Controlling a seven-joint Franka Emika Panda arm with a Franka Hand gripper.
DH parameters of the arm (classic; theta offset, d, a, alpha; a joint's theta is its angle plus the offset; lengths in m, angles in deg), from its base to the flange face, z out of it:
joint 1: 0 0.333 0 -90
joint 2: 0 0 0 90
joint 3: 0 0.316 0.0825 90
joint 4: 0 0 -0.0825 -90
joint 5: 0 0.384 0 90
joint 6: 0 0 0.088 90
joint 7: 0 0.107 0 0
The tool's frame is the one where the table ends.
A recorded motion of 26 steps. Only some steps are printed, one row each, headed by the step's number.
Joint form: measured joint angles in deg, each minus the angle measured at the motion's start. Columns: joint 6, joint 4, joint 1, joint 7, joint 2, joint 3, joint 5.
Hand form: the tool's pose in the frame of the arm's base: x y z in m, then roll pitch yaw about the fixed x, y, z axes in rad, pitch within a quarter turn. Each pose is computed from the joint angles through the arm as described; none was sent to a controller.
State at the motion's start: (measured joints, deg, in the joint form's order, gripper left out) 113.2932 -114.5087 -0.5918 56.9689 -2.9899 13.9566 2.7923
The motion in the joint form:
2: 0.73 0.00 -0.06 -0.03 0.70 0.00 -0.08
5: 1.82 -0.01 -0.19 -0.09 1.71 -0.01 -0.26
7: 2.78 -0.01 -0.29 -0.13 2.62 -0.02 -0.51
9: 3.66 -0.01 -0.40 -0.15 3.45 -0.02 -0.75
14: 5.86 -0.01 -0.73 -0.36 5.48 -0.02 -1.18
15: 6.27 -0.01 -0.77 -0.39 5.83 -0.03 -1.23
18: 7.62 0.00 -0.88 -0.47 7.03 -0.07 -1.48
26: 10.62 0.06 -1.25 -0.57 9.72 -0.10 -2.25
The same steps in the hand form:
2: 0.5323 0.1302 0.4784 -3.0977 0.0122 -0.7799
5: 0.5371 0.1291 0.4707 -3.0957 0.0121 -0.7808
7: 0.5413 0.1281 0.4637 -3.0948 0.0110 -0.7808
9: 0.5450 0.1270 0.4572 -3.0940 0.0098 -0.7812
14: 0.5538 0.1241 0.4414 -3.0900 0.0086 -0.7813
15: 0.5553 0.1237 0.4386 -3.0886 0.0084 -0.7815
18: 0.5602 0.1224 0.4293 -3.0853 0.0072 -0.7815
26: 0.5707 0.1187 0.4082 -3.0791 0.0020 -0.7820

